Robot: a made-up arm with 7 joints.
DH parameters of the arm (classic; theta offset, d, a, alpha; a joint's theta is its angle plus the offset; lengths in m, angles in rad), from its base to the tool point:
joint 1: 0 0.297 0 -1.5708
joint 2: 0 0 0 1.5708
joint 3: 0 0.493 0.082 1.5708
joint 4: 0 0 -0.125 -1.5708
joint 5: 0 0.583 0 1.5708
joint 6: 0 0 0.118 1.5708
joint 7: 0 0 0 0
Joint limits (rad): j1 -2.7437..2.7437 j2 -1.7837..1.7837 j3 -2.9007..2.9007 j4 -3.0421..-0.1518 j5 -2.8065..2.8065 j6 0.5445..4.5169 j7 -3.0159..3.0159
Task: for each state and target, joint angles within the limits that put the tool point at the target. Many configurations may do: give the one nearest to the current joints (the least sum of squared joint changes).
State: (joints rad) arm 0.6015 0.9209 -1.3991 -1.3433 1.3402 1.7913 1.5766
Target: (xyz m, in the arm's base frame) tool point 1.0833 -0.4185 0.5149
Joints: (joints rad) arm 0.0585 1.2638 -1.3076 -0.8002 1.3044 1.7238 1.5766
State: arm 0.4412 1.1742 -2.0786 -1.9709 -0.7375 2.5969 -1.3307
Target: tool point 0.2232 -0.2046 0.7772
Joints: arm 0.7310 1.5745 -2.7065 -2.6467 -0.7436 2.6606 -1.3307
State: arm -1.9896 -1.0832 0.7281 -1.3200 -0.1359 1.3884 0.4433
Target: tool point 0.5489 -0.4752 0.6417
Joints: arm -2.4453 -1.0127 1.2637 -2.0120 -0.1115 1.3119 0.4433
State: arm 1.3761 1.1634 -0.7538 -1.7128 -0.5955 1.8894 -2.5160
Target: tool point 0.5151 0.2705 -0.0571
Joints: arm 1.4551 1.0226 -0.8158 -2.3696 -0.6111 1.8009 -2.5160
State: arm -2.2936 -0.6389 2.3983 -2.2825 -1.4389 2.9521 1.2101
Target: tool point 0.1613 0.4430 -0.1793
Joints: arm -1.8337 -1.0823 2.9007 -2.2976 -1.4388 2.8957 1.2101
